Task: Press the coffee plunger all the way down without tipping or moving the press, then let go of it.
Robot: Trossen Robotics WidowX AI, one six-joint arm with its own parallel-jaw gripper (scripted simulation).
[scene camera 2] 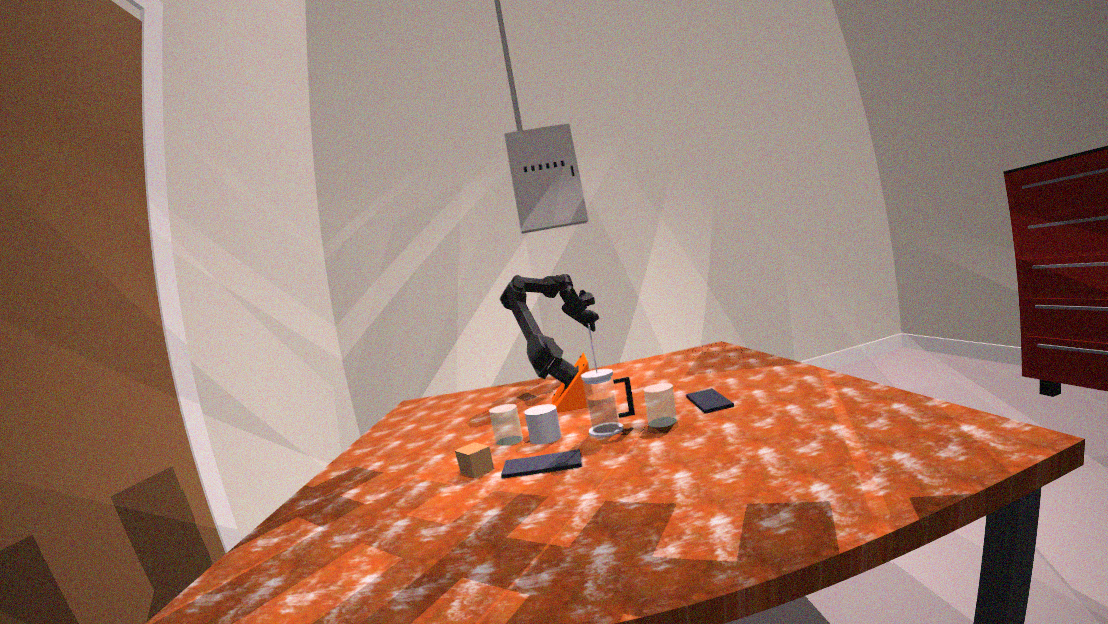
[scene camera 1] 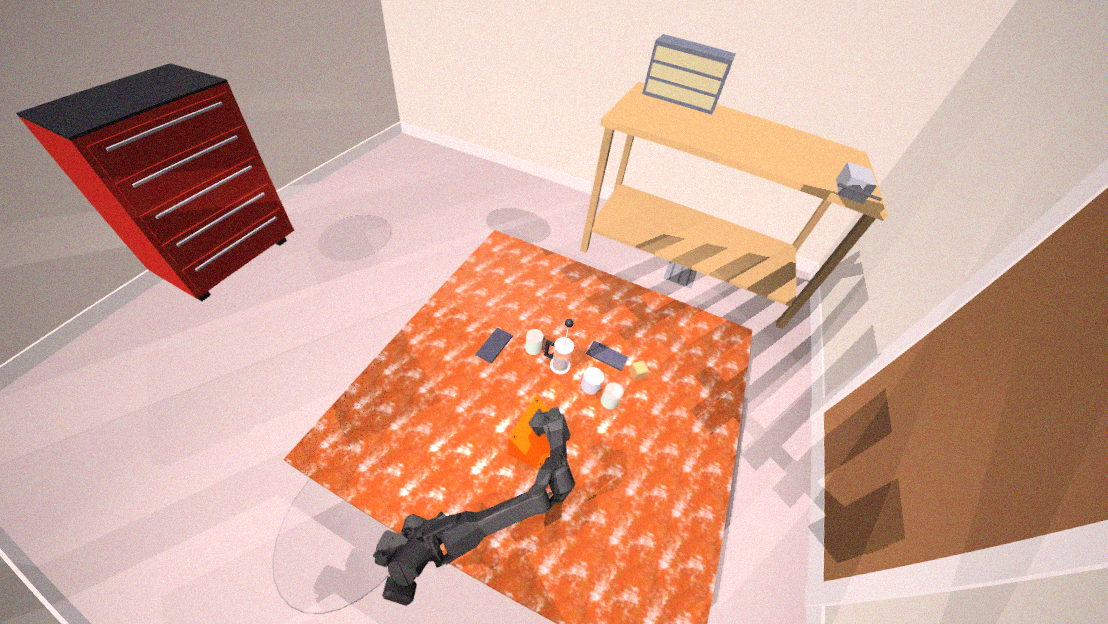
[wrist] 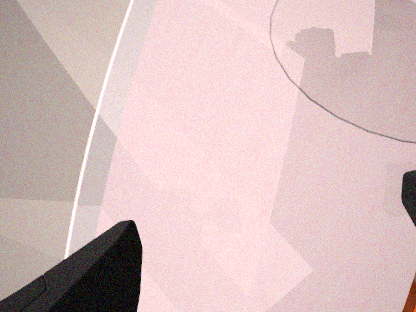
A glass coffee press shows in scene camera 2 (600,395) and in scene camera 1 (560,364); in the wrist view it is out of frame.
